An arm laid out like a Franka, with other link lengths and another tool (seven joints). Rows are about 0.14 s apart.
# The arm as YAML. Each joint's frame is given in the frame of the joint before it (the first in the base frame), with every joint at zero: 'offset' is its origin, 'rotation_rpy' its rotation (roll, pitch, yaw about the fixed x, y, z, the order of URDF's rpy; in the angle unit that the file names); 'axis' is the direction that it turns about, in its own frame. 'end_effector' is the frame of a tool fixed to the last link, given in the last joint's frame.
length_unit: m
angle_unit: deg
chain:
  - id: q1
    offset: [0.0, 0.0, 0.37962]
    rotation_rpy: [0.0, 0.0, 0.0]
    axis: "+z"
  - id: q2
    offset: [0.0, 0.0, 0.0]
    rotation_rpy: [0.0, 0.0, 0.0]
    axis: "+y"
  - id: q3
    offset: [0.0, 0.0, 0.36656]
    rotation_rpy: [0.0, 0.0, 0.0]
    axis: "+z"
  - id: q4
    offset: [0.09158, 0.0, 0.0]
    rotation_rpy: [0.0, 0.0, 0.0]
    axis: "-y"
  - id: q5
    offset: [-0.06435, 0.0, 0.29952]
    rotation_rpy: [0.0, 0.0, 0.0]
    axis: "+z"
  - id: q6
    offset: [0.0, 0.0, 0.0]
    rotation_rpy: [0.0, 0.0, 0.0]
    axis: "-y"
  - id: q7
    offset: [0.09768, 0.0, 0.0]
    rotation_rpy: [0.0, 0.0, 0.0]
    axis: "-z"
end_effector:
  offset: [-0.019, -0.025, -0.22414]
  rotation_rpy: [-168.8, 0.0, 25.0]
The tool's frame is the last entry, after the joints.
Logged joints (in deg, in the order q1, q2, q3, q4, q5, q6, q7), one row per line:
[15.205, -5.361, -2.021, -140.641, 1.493, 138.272, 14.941]
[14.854, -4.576, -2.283, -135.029, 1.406, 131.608, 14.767]
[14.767, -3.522, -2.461, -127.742, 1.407, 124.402, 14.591]
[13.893, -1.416, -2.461, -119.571, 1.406, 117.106, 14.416]
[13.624, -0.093, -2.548, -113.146, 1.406, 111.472, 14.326]
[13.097, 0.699, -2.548, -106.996, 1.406, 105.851, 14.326]
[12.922, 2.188, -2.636, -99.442, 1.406, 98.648, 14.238]
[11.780, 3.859, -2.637, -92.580, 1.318, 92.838, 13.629]
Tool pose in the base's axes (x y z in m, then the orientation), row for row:
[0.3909, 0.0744, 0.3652, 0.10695, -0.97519, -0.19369, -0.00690]
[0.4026, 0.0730, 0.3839, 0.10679, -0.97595, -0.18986, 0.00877]
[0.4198, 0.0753, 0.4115, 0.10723, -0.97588, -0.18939, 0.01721]
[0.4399, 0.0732, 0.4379, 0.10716, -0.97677, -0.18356, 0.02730]
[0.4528, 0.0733, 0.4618, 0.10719, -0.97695, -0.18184, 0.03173]
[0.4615, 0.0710, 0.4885, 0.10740, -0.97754, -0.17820, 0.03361]
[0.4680, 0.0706, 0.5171, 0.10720, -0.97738, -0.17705, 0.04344]
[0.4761, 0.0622, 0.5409, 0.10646, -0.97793, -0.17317, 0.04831]
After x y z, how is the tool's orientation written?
As a quaternion, w x y z.
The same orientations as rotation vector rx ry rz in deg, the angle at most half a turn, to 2 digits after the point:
[-164.50, -32.67, -1.16]
[-164.65, -32.03, 1.48]
[-164.59, -31.94, 2.90]
[-164.75, -30.96, 4.60]
[-164.78, -30.67, 5.35]
[-164.86, -30.05, 5.67]
[-164.85, -29.86, 7.33]
[-165.01, -29.22, 8.15]

